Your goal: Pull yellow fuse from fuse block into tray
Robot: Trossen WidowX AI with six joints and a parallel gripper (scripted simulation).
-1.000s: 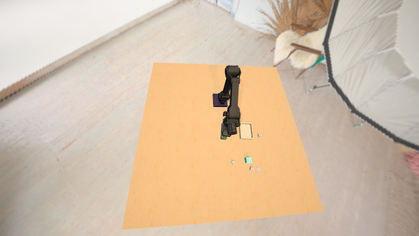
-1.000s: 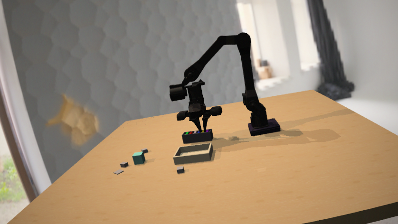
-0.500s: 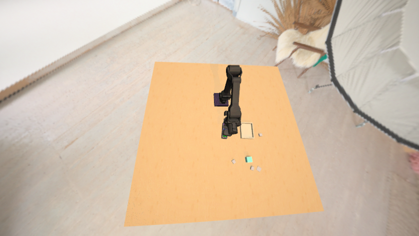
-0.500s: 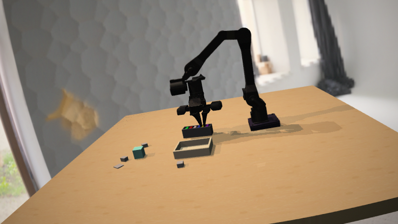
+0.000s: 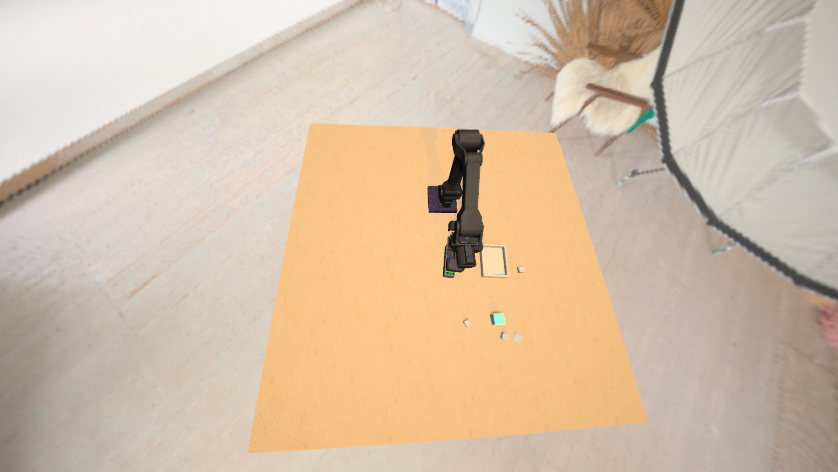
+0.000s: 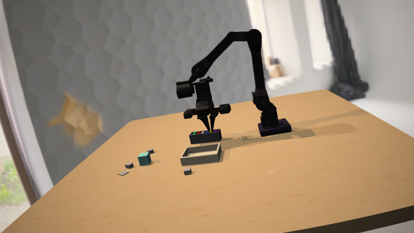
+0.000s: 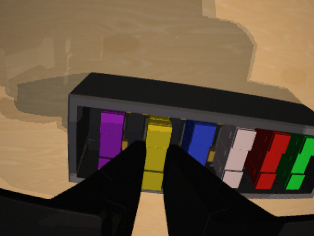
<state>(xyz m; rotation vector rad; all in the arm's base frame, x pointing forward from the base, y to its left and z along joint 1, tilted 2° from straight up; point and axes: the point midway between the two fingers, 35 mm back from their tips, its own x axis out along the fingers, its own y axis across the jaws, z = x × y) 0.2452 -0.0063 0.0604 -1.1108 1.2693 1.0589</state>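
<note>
The tray is 3 cm ahead of my gripper tip, 18 cm to the left of it and 4 cm below it. From my gripper tip the other things lie so: yellow fuse: 1 cm below; teal cube: 25 cm ahead, 15 cm to the left, 2 cm below.
</note>
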